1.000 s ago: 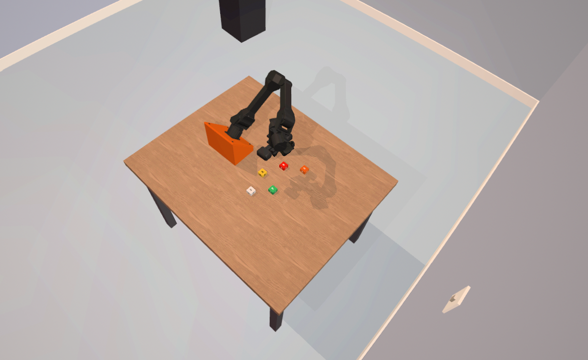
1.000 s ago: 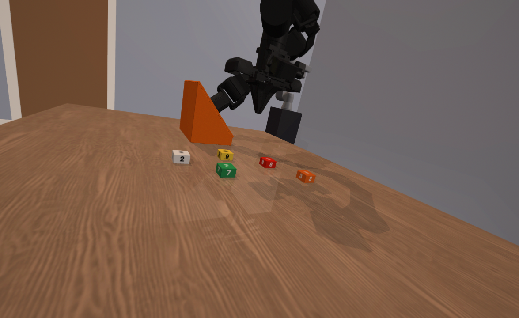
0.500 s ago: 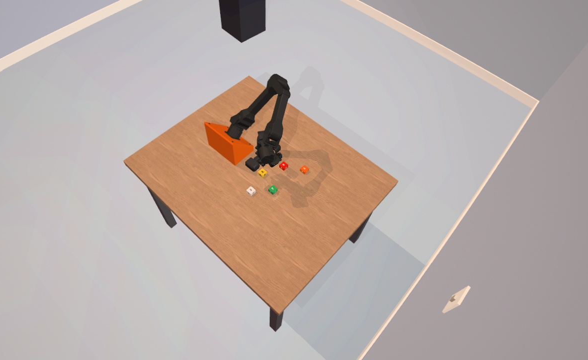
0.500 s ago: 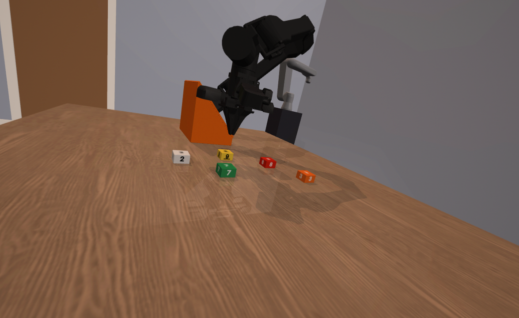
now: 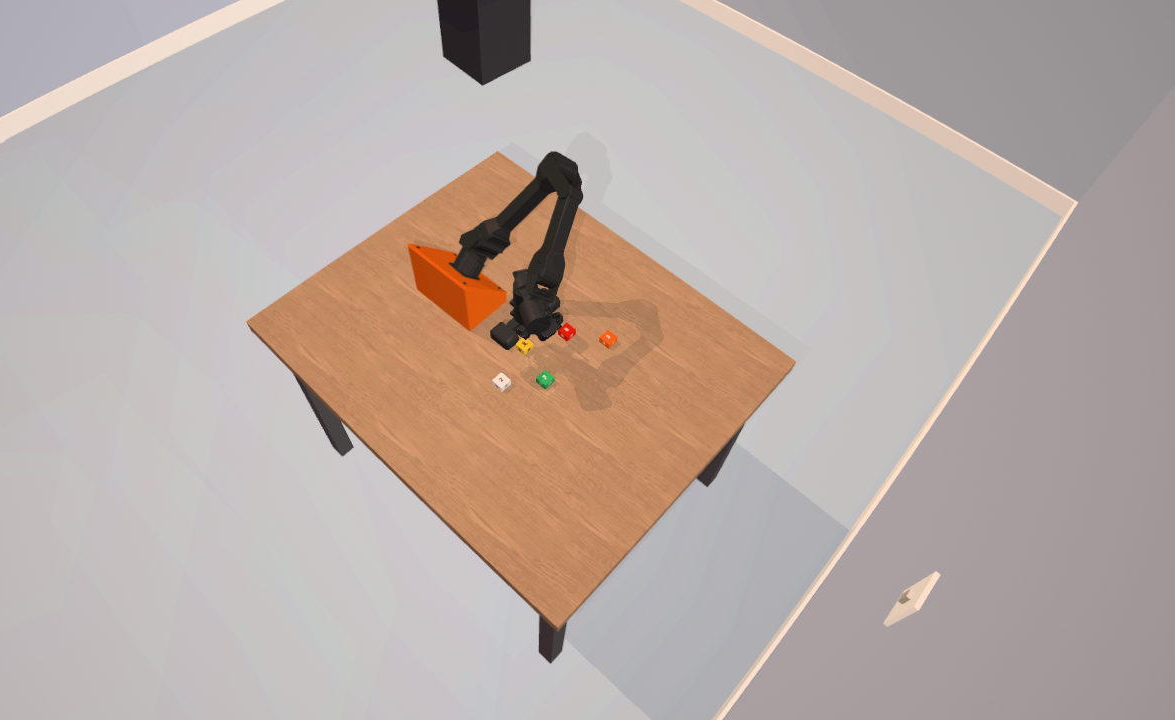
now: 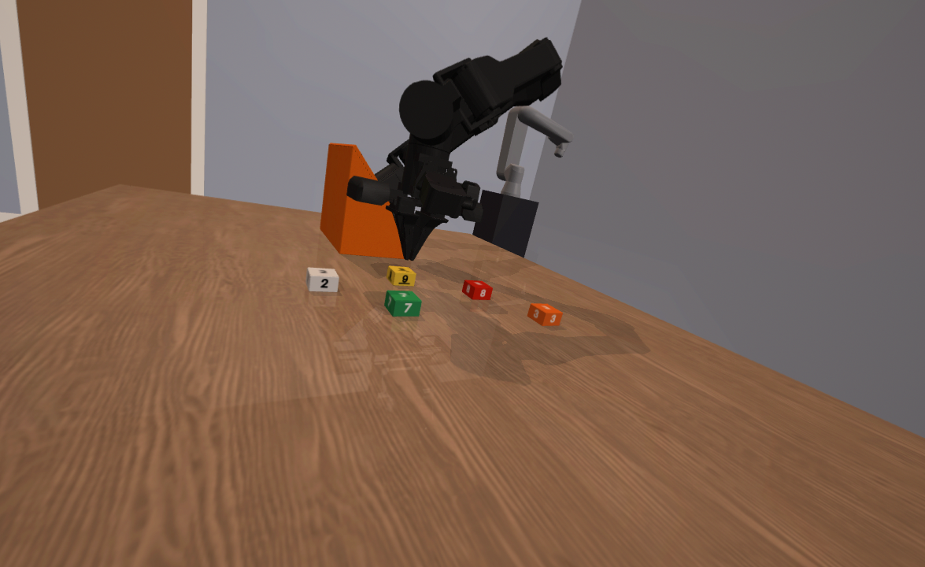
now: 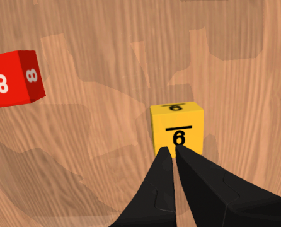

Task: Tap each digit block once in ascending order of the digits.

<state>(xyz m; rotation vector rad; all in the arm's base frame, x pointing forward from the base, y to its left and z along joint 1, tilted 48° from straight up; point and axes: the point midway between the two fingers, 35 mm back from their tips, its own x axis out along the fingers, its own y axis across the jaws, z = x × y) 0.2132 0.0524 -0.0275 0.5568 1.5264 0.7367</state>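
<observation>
My gripper tip is now 20 mm above the yellow block and 10 mm to the left of it. Also, from my gripper tip: green block marked 7: 110 mm ahead, 40 mm to the right, 20 mm below; white block marked 2: 120 mm to the right, 40 mm ahead, 20 mm below; red block marked 8: 100 mm to the left, 40 mm ahead, 20 mm below.
</observation>
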